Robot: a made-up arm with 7 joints.
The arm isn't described. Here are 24 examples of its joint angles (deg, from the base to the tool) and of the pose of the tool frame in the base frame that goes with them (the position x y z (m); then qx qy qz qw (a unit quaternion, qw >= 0)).
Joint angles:
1: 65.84 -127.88 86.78 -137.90 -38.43 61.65 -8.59
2: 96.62 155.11 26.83 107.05 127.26 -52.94 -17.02
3: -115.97 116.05 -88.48 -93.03 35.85 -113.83 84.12
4: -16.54 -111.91 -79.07 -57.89 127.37 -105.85 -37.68
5: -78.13 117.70 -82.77 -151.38 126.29 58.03 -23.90
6: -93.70 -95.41 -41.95 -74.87 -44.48 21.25 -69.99
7: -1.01 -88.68 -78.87 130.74 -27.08 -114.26 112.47
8: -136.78 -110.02 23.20 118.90 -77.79 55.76 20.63
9: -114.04 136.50 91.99 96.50 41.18 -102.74 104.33
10: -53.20 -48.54 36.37 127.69 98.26 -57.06 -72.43
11: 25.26 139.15 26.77 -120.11 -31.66 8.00 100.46
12: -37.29 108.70 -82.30 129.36 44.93 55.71 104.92
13: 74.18 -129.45 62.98 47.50 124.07 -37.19 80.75
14: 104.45 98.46 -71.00 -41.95 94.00 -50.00 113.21
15: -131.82 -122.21 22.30 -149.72 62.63 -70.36 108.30
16: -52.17 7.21 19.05 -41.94 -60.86 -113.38 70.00
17: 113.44 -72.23 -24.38 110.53 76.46 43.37 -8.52
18: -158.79 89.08 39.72 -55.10 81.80 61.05 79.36
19: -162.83 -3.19 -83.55 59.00 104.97 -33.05 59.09
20: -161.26 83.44 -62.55 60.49 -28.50 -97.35 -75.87
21: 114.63 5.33 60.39 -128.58 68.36 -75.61 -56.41
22: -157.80 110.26 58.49 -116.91 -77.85 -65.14 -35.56
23: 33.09 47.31 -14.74 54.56 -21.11 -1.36 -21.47
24: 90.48 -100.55 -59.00 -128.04 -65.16 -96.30 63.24
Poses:
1: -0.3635 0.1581 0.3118 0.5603 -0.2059 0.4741 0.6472
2: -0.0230 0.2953 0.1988 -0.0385 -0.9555 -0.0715 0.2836
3: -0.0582 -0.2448 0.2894 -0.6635 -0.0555 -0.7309 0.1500
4: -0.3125 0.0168 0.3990 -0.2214 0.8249 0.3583 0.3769
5: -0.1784 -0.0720 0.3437 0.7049 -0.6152 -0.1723 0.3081
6: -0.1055 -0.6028 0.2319 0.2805 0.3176 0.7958 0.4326
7: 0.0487 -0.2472 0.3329 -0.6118 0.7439 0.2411 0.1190
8: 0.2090 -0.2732 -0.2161 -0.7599 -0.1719 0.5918 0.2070
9: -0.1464 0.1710 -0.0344 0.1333 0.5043 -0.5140 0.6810
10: 0.2738 -0.0238 0.4068 0.3375 -0.4162 -0.7874 0.3049
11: 0.1013 0.4605 0.2235 -0.0450 -0.6702 0.5811 0.4595
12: 0.4370 0.0837 0.2487 0.4312 -0.5403 0.1770 0.7006
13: -0.1841 0.1060 0.1422 0.5326 0.6881 0.4345 0.2325
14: 0.0530 -0.0927 -0.0545 -0.2968 0.0682 0.6931 0.6534
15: -0.2431 -0.1276 0.2956 0.4745 0.6428 0.5926 0.1025
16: 0.2228 0.1973 0.1260 -0.7538 -0.3469 0.4752 0.2927
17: 0.3798 0.1932 -0.0579 -0.1281 0.2843 -0.4176 0.8535
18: -0.0912 -0.0941 -0.1623 -0.4294 0.5915 0.3887 0.5610
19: 0.1685 -0.1454 -0.0117 -0.6153 0.4723 0.2352 0.5856
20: 0.0604 0.0822 -0.0494 -0.1679 -0.5108 0.1594 0.8279
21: 0.1312 0.3244 -0.0767 0.0201 -0.3834 -0.2121 0.8987
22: -0.2039 0.3841 0.1568 -0.3822 0.8900 0.1148 0.2205
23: -0.0340 0.0675 -0.3325 -0.6976 -0.1891 0.0634 0.6882
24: 0.2903 -0.1911 -0.0122 0.3087 -0.0103 -0.4759 0.8235
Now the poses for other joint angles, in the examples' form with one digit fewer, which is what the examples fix.
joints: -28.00 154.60 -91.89 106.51 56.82 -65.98 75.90
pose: 0.038 -0.110 -0.171 -0.160 0.357 0.321 0.862
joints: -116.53 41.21 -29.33 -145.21 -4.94 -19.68 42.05
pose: -0.180 0.198 -0.076 0.054 -0.706 0.677 0.199
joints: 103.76 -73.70 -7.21 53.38 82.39 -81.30 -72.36
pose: -0.200 -0.061 0.209 0.906 -0.413 0.081 0.044
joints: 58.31 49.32 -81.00 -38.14 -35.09 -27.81 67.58
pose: -0.304 0.272 -0.097 -0.220 -0.383 0.846 0.298
